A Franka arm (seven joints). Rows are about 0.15 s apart.
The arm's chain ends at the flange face. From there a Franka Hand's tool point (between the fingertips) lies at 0.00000 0.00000 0.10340 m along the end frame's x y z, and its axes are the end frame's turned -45 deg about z.
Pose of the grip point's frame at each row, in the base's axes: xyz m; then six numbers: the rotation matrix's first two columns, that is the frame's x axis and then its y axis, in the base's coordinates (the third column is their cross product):
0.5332 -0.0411 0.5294 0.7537 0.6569 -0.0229 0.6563 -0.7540 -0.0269
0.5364 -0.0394 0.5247 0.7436 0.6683 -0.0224 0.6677 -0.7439 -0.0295
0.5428 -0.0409 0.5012 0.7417 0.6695 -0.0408 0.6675 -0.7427 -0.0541
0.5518 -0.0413 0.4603 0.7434 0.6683 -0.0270 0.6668 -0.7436 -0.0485
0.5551 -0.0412 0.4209 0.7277 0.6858 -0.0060 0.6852 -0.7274 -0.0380
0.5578 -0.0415 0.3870 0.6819 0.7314 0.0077 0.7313 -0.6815 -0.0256
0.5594 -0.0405 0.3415 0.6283 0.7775 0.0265 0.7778 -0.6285 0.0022
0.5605 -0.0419 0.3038 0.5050 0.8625 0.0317 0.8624 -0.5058 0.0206
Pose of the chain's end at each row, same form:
0.5368 -0.0416 0.6327 0.9970 -0.0687 -0.0352 -0.0689 -0.9977 -0.0028
0.5402 -0.0401 0.6280 0.9979 -0.0535 -0.0367 -0.0537 -0.9986 -0.0050
0.5497 -0.0422 0.6044 0.9965 -0.0518 -0.0671 -0.0525 -0.9986 -0.0094
0.5572 -0.0432 0.5635 0.9972 -0.0532 -0.0534 -0.0542 -0.9984 -0.0152
0.5582 -0.0436 0.5242 0.9991 -0.0294 -0.0311 -0.0301 -0.9993 -0.0226
0.5592 -0.0439 0.4904 0.9993 0.0353 -0.0127 0.0349 -0.9991 -0.0235
0.5575 -0.0425 0.4449 0.9943 0.1054 0.0203 0.1057 -0.9942 -0.0172
0.5570 -0.0437 0.4071 0.9669 0.2522 0.0370 0.2527 -0.9675 -0.0078

